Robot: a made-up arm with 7 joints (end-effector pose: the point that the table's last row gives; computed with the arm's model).
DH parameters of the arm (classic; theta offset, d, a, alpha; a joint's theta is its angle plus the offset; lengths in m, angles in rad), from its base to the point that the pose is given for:
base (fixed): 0 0 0 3.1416
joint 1: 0 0.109 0.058 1.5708
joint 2: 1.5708 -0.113 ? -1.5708
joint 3: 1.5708 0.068 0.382 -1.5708
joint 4: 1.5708 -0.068 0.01 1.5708
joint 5: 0 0.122 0.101 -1.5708
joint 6: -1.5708 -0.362 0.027 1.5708
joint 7: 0 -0.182 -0.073 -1.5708
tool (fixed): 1.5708 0.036 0 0
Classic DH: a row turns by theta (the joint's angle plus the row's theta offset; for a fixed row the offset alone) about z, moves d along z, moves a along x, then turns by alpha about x.
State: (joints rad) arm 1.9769 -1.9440 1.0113 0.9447 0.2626 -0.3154 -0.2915
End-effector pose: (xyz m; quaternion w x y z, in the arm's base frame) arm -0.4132 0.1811 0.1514 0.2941 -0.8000 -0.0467 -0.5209
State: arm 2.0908 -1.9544 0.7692 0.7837 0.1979 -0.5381 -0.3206
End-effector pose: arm -0.4613 0.2611 0.1969 0.2273 -0.8071 -0.2255 -0.4961
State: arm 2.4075 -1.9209 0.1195 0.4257 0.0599 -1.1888 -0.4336
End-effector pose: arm -0.6704 0.3376 0.2326 0.0908 -0.6254 -0.6520 -0.4189
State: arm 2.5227 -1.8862 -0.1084 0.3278 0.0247 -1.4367 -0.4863
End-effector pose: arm -0.7503 0.3048 0.2062 0.0292 -0.5108 -0.7606 -0.3995
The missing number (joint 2, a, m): 0.031
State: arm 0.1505 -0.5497 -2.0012 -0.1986 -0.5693 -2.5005 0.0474
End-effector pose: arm 0.1022 0.4371 -0.6445 0.5222 0.1905 0.7253 -0.4062
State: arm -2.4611 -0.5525 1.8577 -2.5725 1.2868 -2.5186 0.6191
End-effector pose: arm 0.5689 -0.2105 -0.0782 0.2860 -0.8207 -0.3479 0.3516
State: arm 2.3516 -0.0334 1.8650 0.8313 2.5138 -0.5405 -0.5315
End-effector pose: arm 0.1806 -0.3238 0.2852 0.8863 -0.1133 -0.3427 -0.2900
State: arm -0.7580 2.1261 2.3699 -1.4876 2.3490 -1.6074 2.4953
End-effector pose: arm -0.0504 0.7402 0.0385 0.8039 -0.2295 -0.5323 0.1333
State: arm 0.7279 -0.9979 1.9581 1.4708 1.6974 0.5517 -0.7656
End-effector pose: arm 0.1289 0.0719 -0.1219 0.8296 -0.2354 0.2291 0.4516
